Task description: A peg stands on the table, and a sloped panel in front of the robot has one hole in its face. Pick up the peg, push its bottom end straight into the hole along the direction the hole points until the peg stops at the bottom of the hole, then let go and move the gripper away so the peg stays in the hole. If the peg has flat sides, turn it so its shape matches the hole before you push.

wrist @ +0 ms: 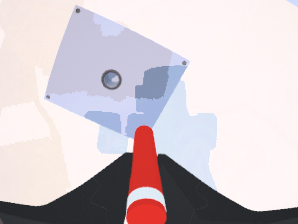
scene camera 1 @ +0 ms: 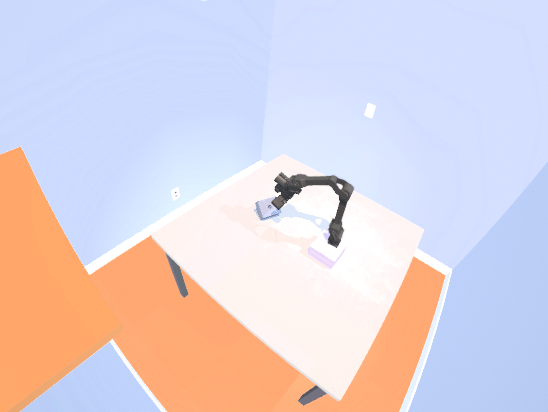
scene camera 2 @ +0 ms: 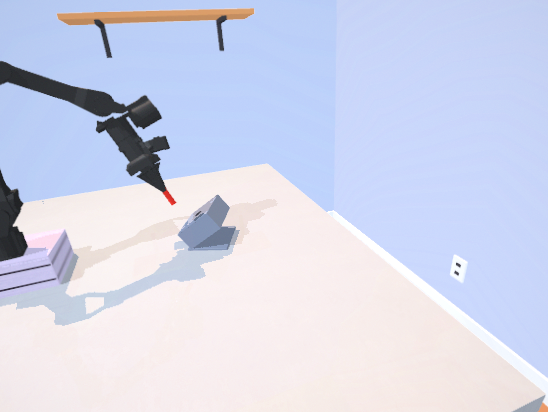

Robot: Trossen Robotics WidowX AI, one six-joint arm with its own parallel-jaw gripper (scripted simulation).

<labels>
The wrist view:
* my gripper
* sloped panel
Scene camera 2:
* my gripper
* sloped panel
</labels>
